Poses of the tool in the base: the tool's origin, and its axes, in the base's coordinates. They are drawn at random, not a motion.
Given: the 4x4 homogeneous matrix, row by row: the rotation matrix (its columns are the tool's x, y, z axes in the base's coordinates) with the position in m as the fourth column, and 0 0 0 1 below. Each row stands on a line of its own.
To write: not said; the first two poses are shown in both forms.
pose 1, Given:
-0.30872, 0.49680, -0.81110, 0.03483
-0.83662, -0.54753, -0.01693, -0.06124
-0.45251, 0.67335, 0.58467, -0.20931
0, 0, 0, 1
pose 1, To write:
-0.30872, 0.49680, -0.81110, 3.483
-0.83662, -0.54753, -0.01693, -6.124
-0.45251, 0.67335, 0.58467, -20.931
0, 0, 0, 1

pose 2, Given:
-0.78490, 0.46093, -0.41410, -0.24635
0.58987, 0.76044, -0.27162, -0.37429
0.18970, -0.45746, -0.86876, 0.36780
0, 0, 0, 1
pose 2, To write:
-0.78490, 0.46093, -0.41410, -24.635
0.58987, 0.76044, -0.27162, -37.429
0.18970, -0.45746, -0.86876, 36.780
0, 0, 0, 1

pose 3, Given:
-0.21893, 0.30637, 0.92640, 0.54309
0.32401, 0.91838, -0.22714, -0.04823
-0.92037, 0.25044, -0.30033, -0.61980
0, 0, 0, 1
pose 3, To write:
-0.21893, 0.30637, 0.92640, 54.309
0.32401, 0.91838, -0.22714, -4.823
-0.92037, 0.25044, -0.30033, -61.980
0, 0, 0, 1

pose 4, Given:
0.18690, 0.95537, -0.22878, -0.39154
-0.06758, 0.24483, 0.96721, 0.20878
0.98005, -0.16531, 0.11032, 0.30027
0, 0, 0, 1
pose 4, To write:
0.18690, 0.95537, -0.22878, -39.154
-0.06758, 0.24483, 0.96721, 20.878
0.98005, -0.16531, 0.11032, 30.027
0, 0, 0, 1

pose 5, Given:
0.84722, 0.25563, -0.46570, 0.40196
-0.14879, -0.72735, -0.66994, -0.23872
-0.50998, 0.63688, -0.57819, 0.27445
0, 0, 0, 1
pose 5, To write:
0.84722, 0.25563, -0.46570, 40.196
-0.14879, -0.72735, -0.66994, -23.872
-0.50998, 0.63688, -0.57819, 27.445
0, 0, 0, 1

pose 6, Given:
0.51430, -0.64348, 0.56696, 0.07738
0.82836, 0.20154, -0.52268, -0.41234
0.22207, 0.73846, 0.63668, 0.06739
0, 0, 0, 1
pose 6, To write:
0.51430, -0.64348, 0.56696, 7.738
0.82836, 0.20154, -0.52268, -41.234
0.22207, 0.73846, 0.63668, 6.739
0, 0, 0, 1

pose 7, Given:
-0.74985, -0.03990, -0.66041, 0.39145
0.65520, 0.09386, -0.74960, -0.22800
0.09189, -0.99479, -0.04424, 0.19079
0, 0, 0, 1
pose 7, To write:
-0.74985, -0.03990, -0.66041, 39.145
0.65520, 0.09386, -0.74960, -22.800
0.09189, -0.99479, -0.04424, 19.079
0, 0, 0, 1

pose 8, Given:
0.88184, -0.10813, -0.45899, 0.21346
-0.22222, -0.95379, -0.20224, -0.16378
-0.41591, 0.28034, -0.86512, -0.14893
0, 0, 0, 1
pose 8, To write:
0.88184, -0.10813, -0.45899, 21.346
-0.22222, -0.95379, -0.20224, -16.378
-0.41591, 0.28034, -0.86512, -14.893
0, 0, 0, 1

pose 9, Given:
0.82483, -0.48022, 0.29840, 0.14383
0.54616, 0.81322, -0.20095, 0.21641
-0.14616, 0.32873, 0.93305, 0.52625
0, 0, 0, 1
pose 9, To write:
0.82483, -0.48022, 0.29840, 14.383
0.54616, 0.81322, -0.20095, 21.641
-0.14616, 0.32873, 0.93305, 52.625
0, 0, 0, 1

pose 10, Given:
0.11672, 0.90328, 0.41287, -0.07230
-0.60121, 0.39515, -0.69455, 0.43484
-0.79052, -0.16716, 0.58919, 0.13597
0, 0, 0, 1
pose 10, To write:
0.11672, 0.90328, 0.41287, -7.230
-0.60121, 0.39515, -0.69455, 43.484
-0.79052, -0.16716, 0.58919, 13.597
0, 0, 0, 1

